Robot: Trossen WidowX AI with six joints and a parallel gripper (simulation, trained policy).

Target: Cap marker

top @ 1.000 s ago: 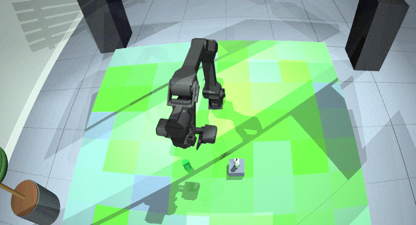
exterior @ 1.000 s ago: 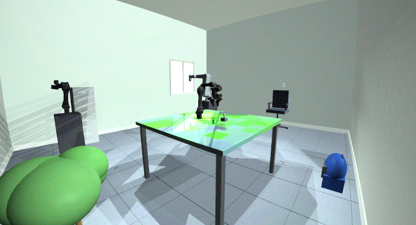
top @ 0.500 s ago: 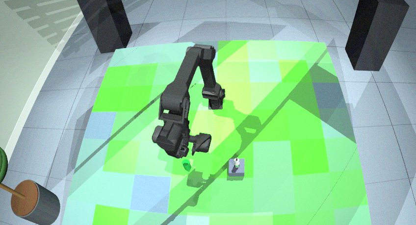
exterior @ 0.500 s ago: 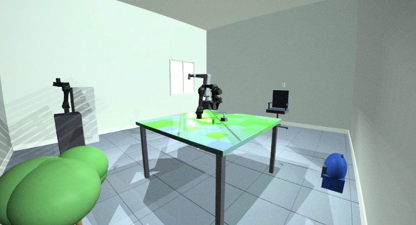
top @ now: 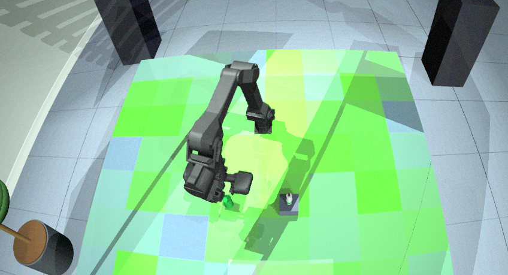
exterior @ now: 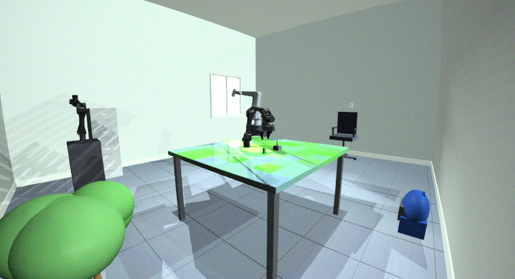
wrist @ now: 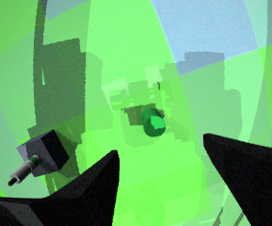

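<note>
My gripper tip is now 100 mm above the green cap and 10 mm past it. From my gripper tip the other things lie so: grey holder block (190 mm to the left, 110 mm below).
</note>
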